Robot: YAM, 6 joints.
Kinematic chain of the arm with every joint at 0, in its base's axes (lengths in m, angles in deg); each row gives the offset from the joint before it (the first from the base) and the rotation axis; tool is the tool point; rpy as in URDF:
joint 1: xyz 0 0 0.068 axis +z
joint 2: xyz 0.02 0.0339 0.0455 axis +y
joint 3: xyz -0.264 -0.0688 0 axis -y
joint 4: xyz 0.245 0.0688 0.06 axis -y
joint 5: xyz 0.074 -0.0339 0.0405 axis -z
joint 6: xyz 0.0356 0 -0.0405 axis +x
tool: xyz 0 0 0 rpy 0 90 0
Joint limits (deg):
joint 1: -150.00..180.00
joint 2: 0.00..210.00
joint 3: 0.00..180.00
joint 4: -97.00..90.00
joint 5: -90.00..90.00
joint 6: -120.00..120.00
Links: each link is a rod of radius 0.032 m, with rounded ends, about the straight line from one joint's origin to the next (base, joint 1, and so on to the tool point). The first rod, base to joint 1, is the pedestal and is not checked.
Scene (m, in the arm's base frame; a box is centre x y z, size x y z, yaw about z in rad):
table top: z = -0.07
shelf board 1: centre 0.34 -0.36 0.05 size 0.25 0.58 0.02 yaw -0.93
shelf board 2: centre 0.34 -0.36 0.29 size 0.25 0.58 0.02 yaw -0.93
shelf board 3: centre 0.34 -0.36 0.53 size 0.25 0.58 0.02 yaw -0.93
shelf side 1: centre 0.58 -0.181 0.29 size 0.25 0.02 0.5 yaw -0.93
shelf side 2: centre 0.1 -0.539 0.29 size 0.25 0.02 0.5 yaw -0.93
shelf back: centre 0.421 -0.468 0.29 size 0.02 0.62 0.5 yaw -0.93
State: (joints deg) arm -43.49 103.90 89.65 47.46 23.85 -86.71
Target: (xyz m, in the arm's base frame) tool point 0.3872 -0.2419 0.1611
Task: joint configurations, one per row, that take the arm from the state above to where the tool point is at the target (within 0.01 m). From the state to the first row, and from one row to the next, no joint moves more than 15 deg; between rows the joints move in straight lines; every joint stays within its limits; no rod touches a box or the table.
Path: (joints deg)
1: -40.92 90.94 77.50 48.14 24.90 -86.71
2: -38.35 77.98 65.35 48.83 25.95 -86.71
3: -35.78 65.01 53.20 49.51 27.00 -86.71
4: -25.93 77.28 41.74 44.35 26.27 -86.71
5: -16.08 89.55 30.28 39.19 25.54 -86.71
6: -20.79 100.00 42.89 40.10 24.82 -86.71
7: -25.51 110.45 55.51 41.01 24.10 -86.71
8: -30.22 120.91 68.12 41.92 23.38 -86.71

